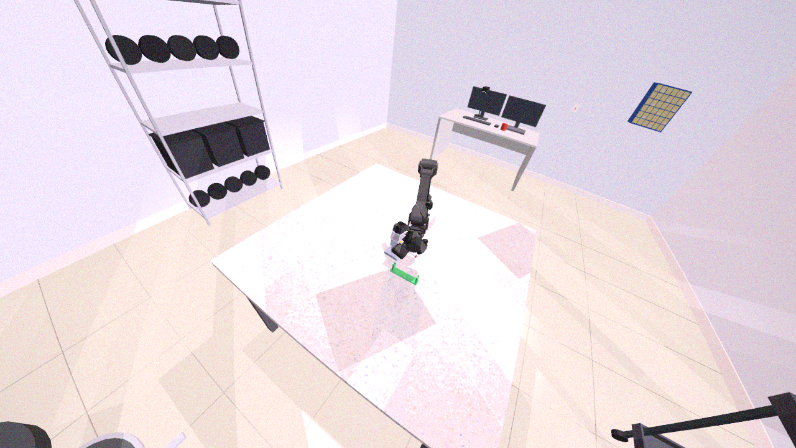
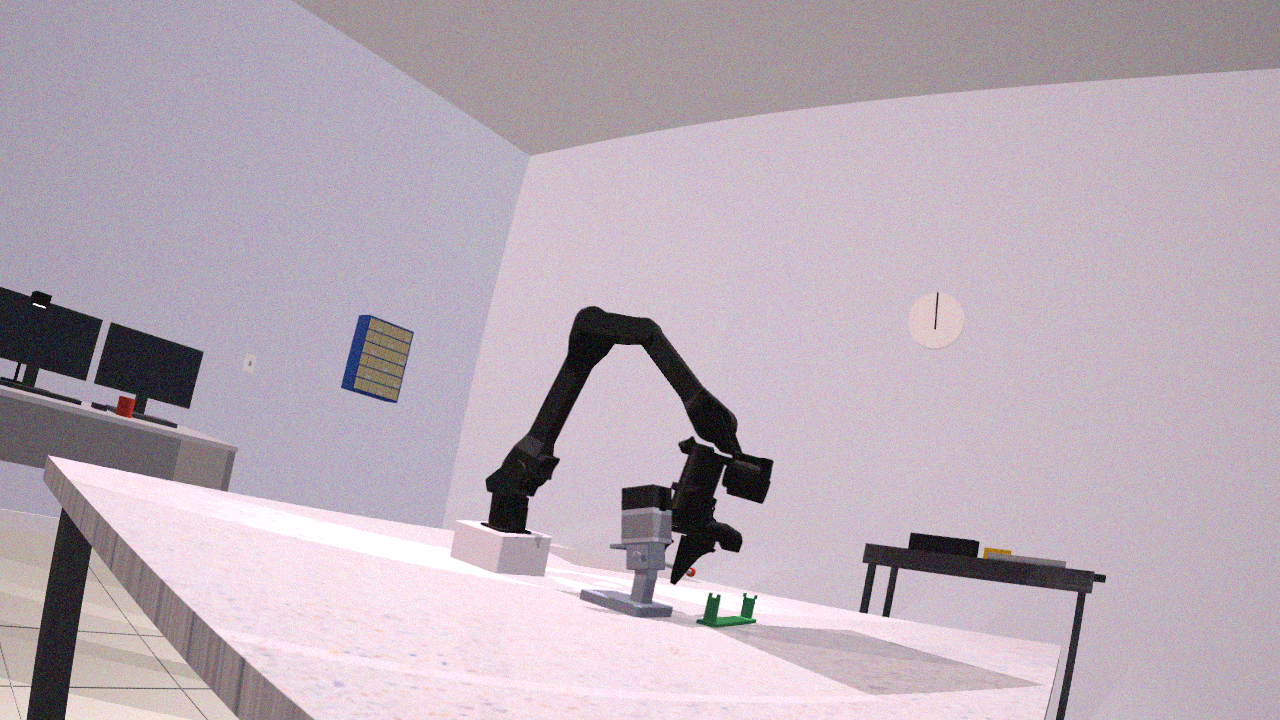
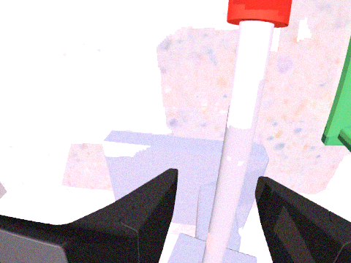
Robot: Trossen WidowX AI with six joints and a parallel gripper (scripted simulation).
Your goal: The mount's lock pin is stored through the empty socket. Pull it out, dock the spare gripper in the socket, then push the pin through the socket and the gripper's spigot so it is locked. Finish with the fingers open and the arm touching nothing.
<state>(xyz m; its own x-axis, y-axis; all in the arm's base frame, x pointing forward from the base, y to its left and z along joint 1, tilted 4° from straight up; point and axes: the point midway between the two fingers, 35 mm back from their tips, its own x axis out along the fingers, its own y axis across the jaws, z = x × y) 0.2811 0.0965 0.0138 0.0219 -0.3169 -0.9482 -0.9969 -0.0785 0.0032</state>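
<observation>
Right now the grey mount is 10 mm behind my gripper tip and 50 mm to the right of it. Round my gripper tip: spare gripper 10 mm behind, 50 mm to the right, 80 mm above; cradle 80 mm ahead, 80 mm to the left, 20 mm below.
</observation>
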